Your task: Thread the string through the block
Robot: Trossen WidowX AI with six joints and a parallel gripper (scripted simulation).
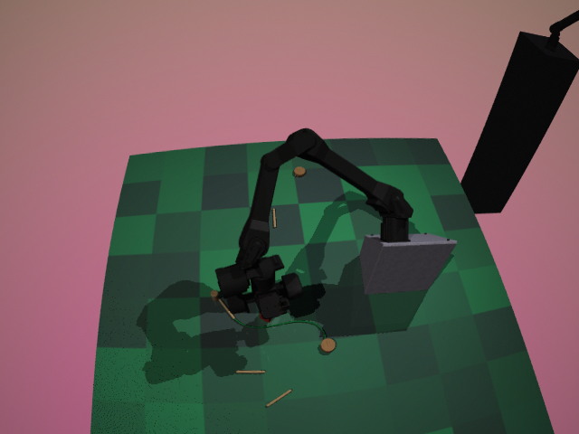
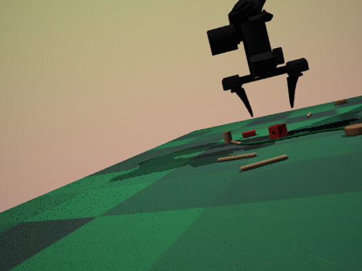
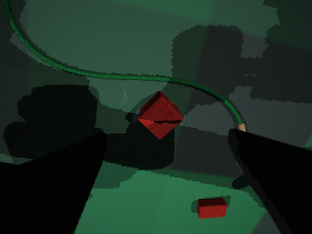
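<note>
Right now my gripper tip is 100 mm short of the thin wooden stick, 10 mm to the left of it and 60 mm above it. Round my gripper tip: wooden peg: 140 mm ahead, 60 mm to the right, 40 mm below; round wooden button: 160 mm behind, 100 mm to the left, 50 mm below; flat red piece: 100 mm ahead, 120 mm to the right, 50 mm below.
</note>
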